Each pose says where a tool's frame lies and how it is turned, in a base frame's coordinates. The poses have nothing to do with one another.
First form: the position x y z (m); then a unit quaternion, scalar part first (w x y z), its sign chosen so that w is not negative.
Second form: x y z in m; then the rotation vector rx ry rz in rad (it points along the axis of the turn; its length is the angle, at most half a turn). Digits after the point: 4 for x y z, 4 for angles.
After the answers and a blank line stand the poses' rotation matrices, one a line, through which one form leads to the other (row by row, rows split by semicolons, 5 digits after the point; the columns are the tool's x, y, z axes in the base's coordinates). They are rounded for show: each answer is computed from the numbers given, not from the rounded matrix.
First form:
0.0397 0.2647 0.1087 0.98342 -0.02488 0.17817 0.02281
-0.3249 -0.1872 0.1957 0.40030 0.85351 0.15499 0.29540
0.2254 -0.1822 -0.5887 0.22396 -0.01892 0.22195 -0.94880
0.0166 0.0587 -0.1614 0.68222 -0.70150 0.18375 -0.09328
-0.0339 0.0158 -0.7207 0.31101 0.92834 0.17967 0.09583
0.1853 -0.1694 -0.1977 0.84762 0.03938 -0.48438 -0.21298
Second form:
0.0397 0.2647 0.1087 -0.0500 0.3583 0.0459
-0.3249 -0.1872 0.1957 2.1589 0.3920 0.7472
0.2254 -0.1822 -0.5887 -0.0522 0.6126 -2.6186
0.0166 0.0587 -0.1614 -1.5735 0.4122 -0.2092
-0.0339 0.0158 -0.7207 2.4508 0.4743 0.2530
0.1853 -0.1694 -0.1977 0.0830 -1.0212 -0.4490

0.93547 -0.05373 0.34930; 0.03600 0.99772 0.05706; -0.35157 -0.04081 0.93527
0.77743 0.02807 0.62834; 0.50107 -0.63148 -0.59175; 0.38017 0.77489 -0.50500
-0.89897 0.41659 0.13532; -0.43339 -0.80116 -0.41270; -0.06351 -0.42965 0.90076
0.91507 -0.13053 0.38159; -0.38508 -0.00162 0.92288; -0.11985 -0.99144 -0.05174
0.91707 0.27398 0.28968; 0.39320 -0.74198 -0.54301; 0.06617 0.61188 -0.78818
0.44003 0.32290 -0.83792; -0.39920 0.90618 0.13957; 0.80437 0.27309 0.52765

